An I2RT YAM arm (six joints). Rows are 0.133 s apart.
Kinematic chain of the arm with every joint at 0, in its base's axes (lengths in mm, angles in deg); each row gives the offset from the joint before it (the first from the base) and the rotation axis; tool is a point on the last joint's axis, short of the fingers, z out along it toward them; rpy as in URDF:
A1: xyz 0 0 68 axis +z
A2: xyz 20 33.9 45.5 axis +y
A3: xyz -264 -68.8 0 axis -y
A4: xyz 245 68.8 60 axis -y
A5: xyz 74 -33.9 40.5 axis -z
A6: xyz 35.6 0 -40.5 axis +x
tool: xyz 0 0 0 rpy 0 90 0
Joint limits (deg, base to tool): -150..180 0..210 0..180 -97..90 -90..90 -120..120
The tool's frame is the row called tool.
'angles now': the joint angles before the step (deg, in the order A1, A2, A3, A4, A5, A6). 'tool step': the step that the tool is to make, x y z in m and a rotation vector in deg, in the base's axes. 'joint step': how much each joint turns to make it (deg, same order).
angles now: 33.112, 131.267, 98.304, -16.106, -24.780, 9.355
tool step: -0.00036, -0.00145, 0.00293, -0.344, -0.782, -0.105
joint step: -0.081, -0.556, -0.306, 0.012, 0.555, -0.496
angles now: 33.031, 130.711, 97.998, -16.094, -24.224, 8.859
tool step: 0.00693, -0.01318, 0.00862, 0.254, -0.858, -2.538
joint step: -1.651, -1.260, -0.377, 0.199, 0.772, 0.548
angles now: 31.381, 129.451, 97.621, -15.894, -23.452, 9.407
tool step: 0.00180, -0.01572, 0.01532, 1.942, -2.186, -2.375
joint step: -1.664, -3.258, -2.799, 2.801, 0.089, 0.982
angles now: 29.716, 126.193, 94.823, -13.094, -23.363, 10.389
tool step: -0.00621, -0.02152, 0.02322, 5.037, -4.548, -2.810
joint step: -1.932, -6.253, -6.981, 8.134, -0.788, 2.471
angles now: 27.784, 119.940, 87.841, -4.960, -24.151, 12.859
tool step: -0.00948, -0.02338, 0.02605, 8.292, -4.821, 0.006
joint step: -2.376, -6.531, -7.291, 10.379, -4.812, 3.549
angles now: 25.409, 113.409, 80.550, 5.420, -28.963, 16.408
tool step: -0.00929, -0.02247, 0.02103, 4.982, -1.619, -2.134
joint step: -2.253, -5.367, -4.674, 4.824, -1.726, 4.002
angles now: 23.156, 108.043, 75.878, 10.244, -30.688, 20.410
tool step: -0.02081, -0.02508, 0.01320, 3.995, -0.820, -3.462
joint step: -2.071, -7.024, -7.627, 5.035, 0.166, 4.255
